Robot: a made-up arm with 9 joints. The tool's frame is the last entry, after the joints.
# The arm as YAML. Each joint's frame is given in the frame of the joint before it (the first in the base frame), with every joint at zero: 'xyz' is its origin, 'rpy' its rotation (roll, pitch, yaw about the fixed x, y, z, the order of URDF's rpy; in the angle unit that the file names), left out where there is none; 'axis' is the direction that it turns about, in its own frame. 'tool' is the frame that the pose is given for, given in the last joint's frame.
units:
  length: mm
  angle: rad
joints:
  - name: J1
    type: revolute
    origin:
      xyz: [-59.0, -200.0, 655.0]
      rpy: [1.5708, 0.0, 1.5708]
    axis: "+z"
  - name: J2
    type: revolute
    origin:
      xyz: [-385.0, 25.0, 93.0]
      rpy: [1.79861, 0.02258, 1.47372]
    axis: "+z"
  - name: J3
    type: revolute
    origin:
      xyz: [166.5, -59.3, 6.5]
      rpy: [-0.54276, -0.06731, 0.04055]
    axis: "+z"
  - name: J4
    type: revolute
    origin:
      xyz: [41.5, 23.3, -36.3]
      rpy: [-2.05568, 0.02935, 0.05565]
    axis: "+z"
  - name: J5
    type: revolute
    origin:
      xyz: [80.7, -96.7, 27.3]
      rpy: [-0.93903, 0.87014, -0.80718]
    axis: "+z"
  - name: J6
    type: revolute
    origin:
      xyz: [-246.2, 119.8, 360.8]
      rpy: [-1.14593, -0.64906, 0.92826]
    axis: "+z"
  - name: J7
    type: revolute
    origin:
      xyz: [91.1, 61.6, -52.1]
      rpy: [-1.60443, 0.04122, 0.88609]
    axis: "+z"
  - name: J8
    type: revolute
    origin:
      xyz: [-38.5, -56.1, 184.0]
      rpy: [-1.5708, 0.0, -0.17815]
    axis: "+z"
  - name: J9
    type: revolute
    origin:
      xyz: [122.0, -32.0, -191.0]
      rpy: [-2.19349, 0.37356, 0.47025]
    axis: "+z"
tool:
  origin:
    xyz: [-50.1, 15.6, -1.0]
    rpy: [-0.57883, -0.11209, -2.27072]
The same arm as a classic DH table. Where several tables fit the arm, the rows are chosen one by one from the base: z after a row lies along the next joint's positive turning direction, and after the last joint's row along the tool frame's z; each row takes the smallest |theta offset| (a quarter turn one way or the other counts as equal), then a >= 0, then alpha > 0; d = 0 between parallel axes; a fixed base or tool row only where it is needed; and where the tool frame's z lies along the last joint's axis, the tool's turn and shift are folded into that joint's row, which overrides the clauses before.
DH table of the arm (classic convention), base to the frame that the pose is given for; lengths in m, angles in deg. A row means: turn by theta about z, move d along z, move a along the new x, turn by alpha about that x. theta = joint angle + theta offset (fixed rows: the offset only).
base (fixed): d 0.6550, theta_offset -90.00, a 0.2000, alpha -90.00
J1: d -0.0554, theta_offset 84.14, a 0.0145, alpha -103.05
J2: d -0.2516, theta_offset 7.36, a -0.1556, alpha 31.31
J3: d -0.1868, theta_offset -3.36, a -0.0431, alpha 117.77
J4: d 0.0281, theta_offset -73.57, a -0.1139, alpha 67.62
J5: d 0.3241, theta_offset -55.76, a 0.0211, alpha -70.83
J6: d 0.2358, theta_offset 11.06, a 0.1053, alpha -91.93
J7: d 0.1522, theta_offset -7.84, a -0.0279, alpha -90.00
J8: d -0.3209, theta_offset 41.63, a 0.0699, alpha -122.89
J9: d -0.0494, theta_offset 85.37, a -0.0119, alpha 33.71
tool (fixed): d -0.0921, theta_offset 168.37, a 0.0000, alpha 0.00

